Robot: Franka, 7 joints.
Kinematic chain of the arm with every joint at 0, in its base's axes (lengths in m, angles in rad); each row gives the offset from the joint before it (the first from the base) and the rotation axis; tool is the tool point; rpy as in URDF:
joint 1: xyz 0 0 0.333 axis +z
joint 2: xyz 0 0 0 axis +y
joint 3: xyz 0 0 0.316 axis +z
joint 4: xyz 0.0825 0 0 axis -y
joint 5: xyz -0.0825 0 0.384 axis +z
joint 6: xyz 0 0 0 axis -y
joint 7: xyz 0.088 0 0 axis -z
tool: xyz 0 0 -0.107 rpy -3.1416 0 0
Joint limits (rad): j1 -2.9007..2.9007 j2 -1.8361..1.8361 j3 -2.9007..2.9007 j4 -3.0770..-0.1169 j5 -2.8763..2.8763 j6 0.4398..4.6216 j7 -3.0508..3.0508
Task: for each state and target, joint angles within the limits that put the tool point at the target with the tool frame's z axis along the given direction. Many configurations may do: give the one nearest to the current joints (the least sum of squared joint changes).
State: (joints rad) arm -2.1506 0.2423 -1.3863 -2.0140 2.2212 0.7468 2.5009
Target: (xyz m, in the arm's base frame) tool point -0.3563 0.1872 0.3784 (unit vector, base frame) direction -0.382 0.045 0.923
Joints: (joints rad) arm -2.1614 -0.2158 -1.6299 -2.7905 2.5652 0.7935 2.5009
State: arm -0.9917 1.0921 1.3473 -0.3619 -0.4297 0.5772 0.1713
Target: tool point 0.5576 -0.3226 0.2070 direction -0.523 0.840 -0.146
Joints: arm -0.7471 1.6479 1.3621 -0.1170 -0.3742 0.4540 0.1713
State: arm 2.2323 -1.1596 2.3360 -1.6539 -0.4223 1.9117 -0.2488
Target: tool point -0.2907 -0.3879 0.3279 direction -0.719 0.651 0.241
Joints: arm 2.4911 -1.1213 1.6708 -2.3114 -0.7559 1.9924 -0.2488
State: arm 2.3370 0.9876 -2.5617 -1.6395 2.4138 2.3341 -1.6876
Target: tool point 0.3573 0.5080 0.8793 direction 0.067 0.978 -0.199
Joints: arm 1.5598 0.9373 -2.1074 -0.9037 2.4039 1.7273 -1.6876
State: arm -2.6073 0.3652 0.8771 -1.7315 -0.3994 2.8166 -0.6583
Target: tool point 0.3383 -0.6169 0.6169 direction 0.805 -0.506 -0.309
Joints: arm -2.0060 0.7129 1.3209 -1.5157 -0.2347 2.9243 -0.6583
